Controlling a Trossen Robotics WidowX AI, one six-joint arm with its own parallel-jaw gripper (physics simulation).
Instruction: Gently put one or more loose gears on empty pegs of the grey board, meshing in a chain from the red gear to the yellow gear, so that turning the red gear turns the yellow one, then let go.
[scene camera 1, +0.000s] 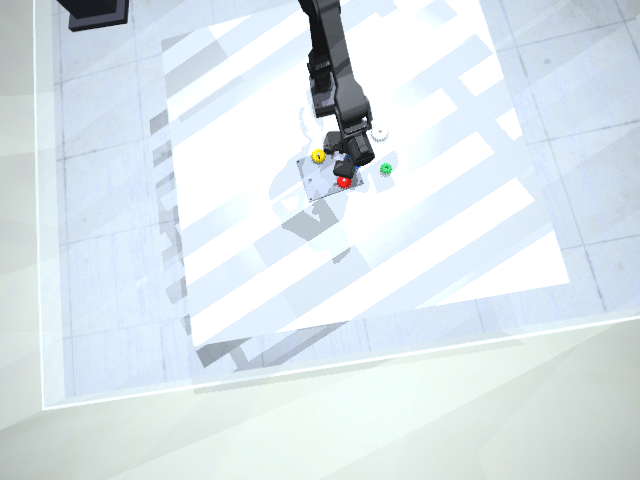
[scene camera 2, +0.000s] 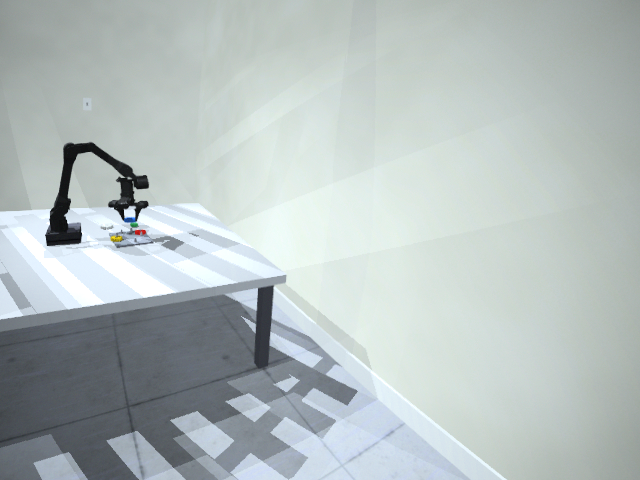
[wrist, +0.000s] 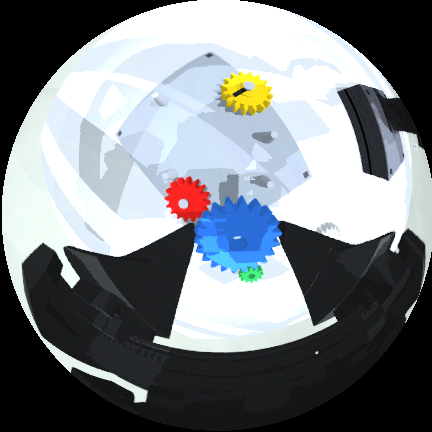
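Where they show: gripper, fingertip midpoint: (scene camera 1: 350, 161) (scene camera 2: 130, 220) (wrist: 236, 227); arm's base at its link origin: (scene camera 1: 323, 84) (scene camera 2: 59, 230).
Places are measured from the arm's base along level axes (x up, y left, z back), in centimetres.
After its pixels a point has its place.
Observation:
My gripper (scene camera 2: 130, 219) {x 1.3, y 8.1, z -31.1 cm} (wrist: 236, 227) {x 1.3, y 8.1, z -31.1 cm} is shut on a blue gear (wrist: 225, 225) {x 2.3, y 7.2, z -31.7 cm} (scene camera 2: 129, 220) {x 2.2, y 5.7, z -31.0 cm} and holds it roughly level above the grey board (scene camera 1: 323, 190) {x -4.8, y -1.9, z -38.6 cm} (wrist: 150, 135) {x -4.8, y -3.3, z -37.2 cm}, near its red-gear side. The arm mostly hides the blue gear in scene camera 1. The red gear (scene camera 1: 343, 182) {x -3.1, y 5.5, z -36.8 cm} (scene camera 2: 140, 232) (wrist: 186, 196) {x -3.1, y 5.3, z -35.5 cm} and the yellow gear (scene camera 1: 318, 156) {x -3.0, y -3.1, z -26.2 cm} (scene camera 2: 116, 239) {x -3.8, y -5.3, z -25.6 cm} (wrist: 245, 102) {x -3.3, y -1.6, z -26.2 cm} sit on board pegs, apart. In the wrist view, bare pegs include one (wrist: 270, 136) {x -2.8, y 2.5, z -25.4 cm} near the yellow gear and another (wrist: 265, 182) {x -3.0, y 6.7, z -27.2 cm} nearer the blue gear. A green gear (scene camera 1: 386, 168) {x -4.8, y 21.3, z -31.7 cm} (scene camera 2: 134, 225) {x -4.6, y 19.7, z -32.4 cm} (wrist: 251, 274) {x -4.7, y 21.7, z -32.1 cm} and a white gear (scene camera 1: 379, 133) {x -3.9, y 19.5, z -18.9 cm} (scene camera 2: 106, 226) {x -4.1, y 17.3, z -18.3 cm} (wrist: 328, 229) {x -4.3, y 17.2, z -17.9 cm} lie loose beside the board.
The board lies on a white table (scene camera 1: 248, 289) {x -5.6, y -31.0, z -73.6 cm} (scene camera 2: 217, 281) {x -5.6, y -52.9, z -64.8 cm} striped with light and shadow. The arm's black base (scene camera 1: 324, 103) {x 0.1, y 0.1, z -7.8 cm} (scene camera 2: 63, 235) {x -1.3, y -4.4, z -2.7 cm} (wrist: 372, 132) {x -1.5, y 3.5, z -8.4 cm} stands behind the board. The white gear lies between the base and the green gear's side of the table.

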